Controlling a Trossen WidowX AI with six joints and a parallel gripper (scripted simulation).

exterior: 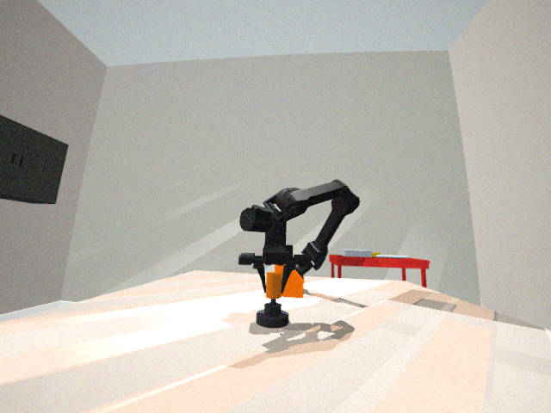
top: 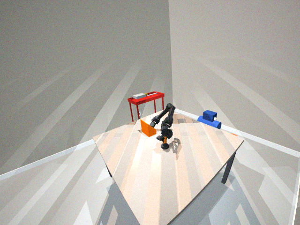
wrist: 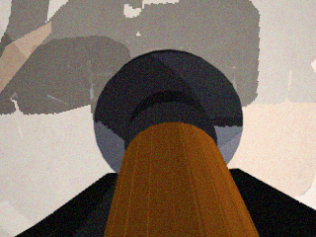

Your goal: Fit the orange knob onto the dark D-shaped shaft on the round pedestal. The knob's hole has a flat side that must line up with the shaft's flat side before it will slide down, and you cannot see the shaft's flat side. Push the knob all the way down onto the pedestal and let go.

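Right now my gripper tip is 2 cm below the orange knob. Round my gripper tip: dark round pedestal 4 cm below.
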